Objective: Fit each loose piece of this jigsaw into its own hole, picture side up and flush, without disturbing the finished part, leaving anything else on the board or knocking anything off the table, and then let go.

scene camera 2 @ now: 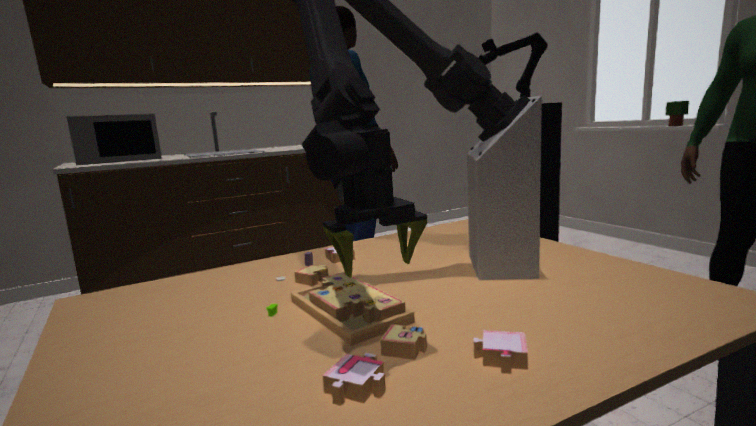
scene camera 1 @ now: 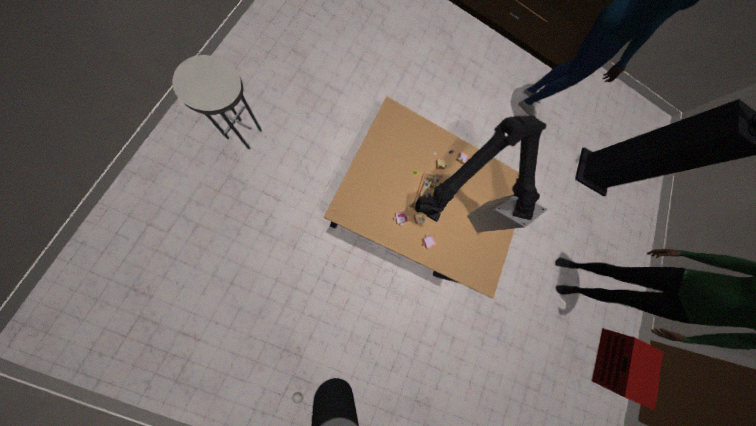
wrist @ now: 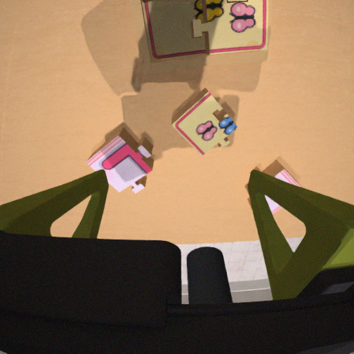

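Note:
My gripper [scene camera 2: 378, 268] [wrist: 177, 177] is open and empty, above the table; in the scene camera 2 view it hangs over and behind the board. The board [scene camera 2: 378, 331] holds the finished butterfly part [scene camera 2: 391, 304] [wrist: 250, 37], with an open corner at lower left in the wrist view. Picture side up on the table lie a yellow butterfly piece [scene camera 1: 420, 219] [scene camera 2: 399, 341] [wrist: 192, 122], a red-stroke piece [scene camera 1: 400, 218] [scene camera 2: 365, 373] [wrist: 130, 170] and a pale pink piece [scene camera 1: 429, 241] [scene camera 2: 504, 342], partly hidden by a finger in the wrist view. Behind the board lie a yellow piece [scene camera 1: 441, 164] [scene camera 2: 311, 273] and a pink piece [scene camera 1: 462, 157] [scene camera 2: 332, 252].
On the table [scene camera 1: 365, 174] [scene camera 2: 158, 359] stand a small green block [scene camera 1: 415, 172] [scene camera 2: 271, 309], a purple object [scene camera 1: 451, 151] [scene camera 2: 308, 258] and a small white object [scene camera 1: 434, 153] [scene camera 2: 280, 278]. The arm's grey pedestal [scene camera 2: 505, 211] stands at the back right.

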